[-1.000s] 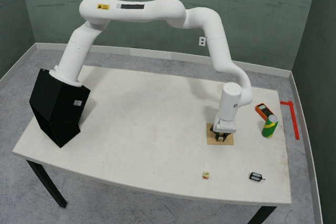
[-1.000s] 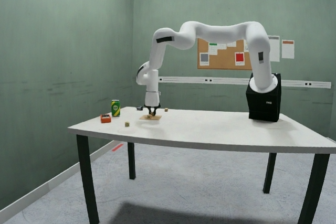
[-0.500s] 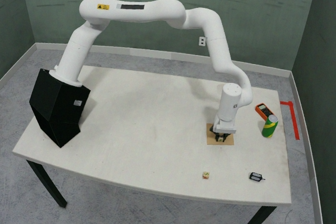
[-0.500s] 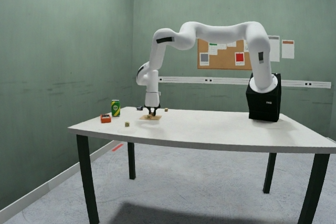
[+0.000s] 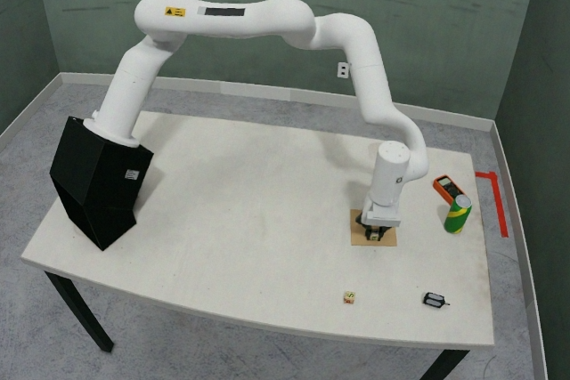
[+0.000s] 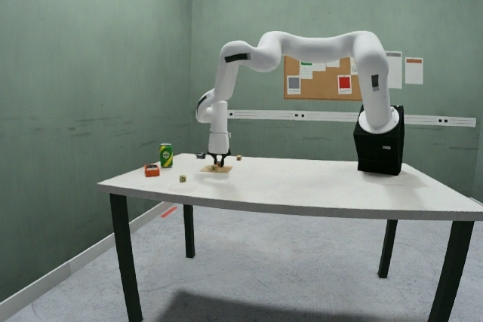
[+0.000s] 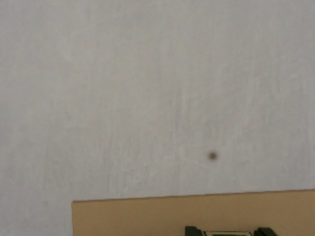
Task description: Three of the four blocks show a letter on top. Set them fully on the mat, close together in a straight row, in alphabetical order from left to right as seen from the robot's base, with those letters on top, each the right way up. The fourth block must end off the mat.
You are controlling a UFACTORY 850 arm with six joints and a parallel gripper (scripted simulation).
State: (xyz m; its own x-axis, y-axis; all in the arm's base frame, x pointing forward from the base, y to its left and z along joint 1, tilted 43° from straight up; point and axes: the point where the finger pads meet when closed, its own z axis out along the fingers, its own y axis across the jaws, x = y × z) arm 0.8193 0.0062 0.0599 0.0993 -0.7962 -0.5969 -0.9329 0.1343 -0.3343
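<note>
My gripper is now 4 cm to the right of the tan mat and 2 cm above it. From my hand the other things lie so: yellow can: 26 cm ahead, 10 cm to the left, 4 cm above; then orange multimeter: 25 cm ahead, 24 cm to the left, 1 cm below; then small black object: 21 cm ahead, 20 cm to the right, 1 cm below.
</note>
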